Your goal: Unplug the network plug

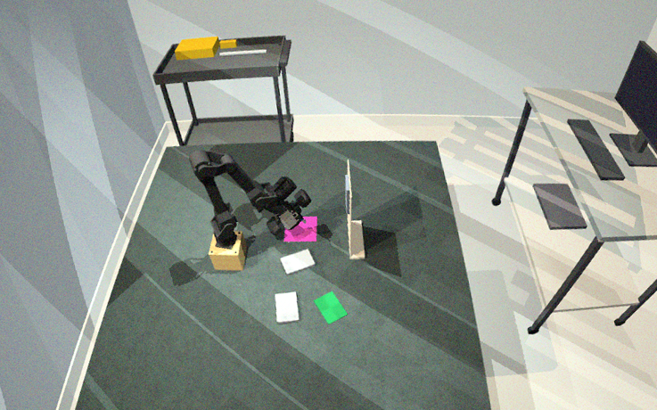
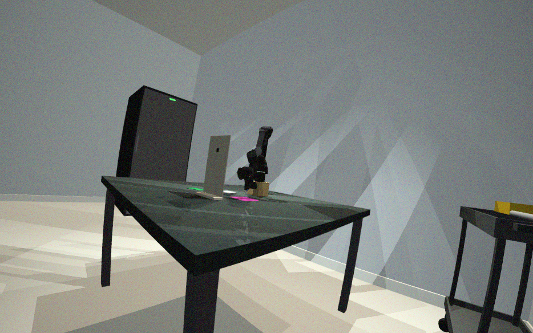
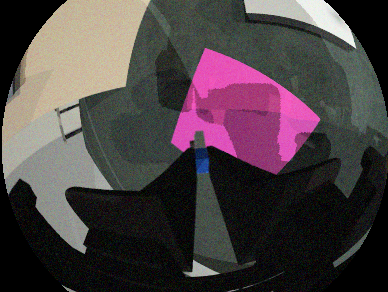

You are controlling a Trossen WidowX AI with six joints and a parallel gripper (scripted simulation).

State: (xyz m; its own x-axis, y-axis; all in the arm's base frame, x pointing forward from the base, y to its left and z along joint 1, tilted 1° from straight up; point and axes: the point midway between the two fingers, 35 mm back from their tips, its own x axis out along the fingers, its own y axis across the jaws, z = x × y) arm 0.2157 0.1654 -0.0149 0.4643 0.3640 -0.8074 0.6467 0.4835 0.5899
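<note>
The magenta marked square lies 5 cm below my gripper tip, 1 cm to the right of it and 1 cm behind it. The rest, counted from my gripper tip: green patch (32 cm to the right, 16 cm ahead, 5 cm below); then beige panel (19 cm ahead, 10 cm above, 3 cm to the right); then network plug (right at my gripper tip).
</note>
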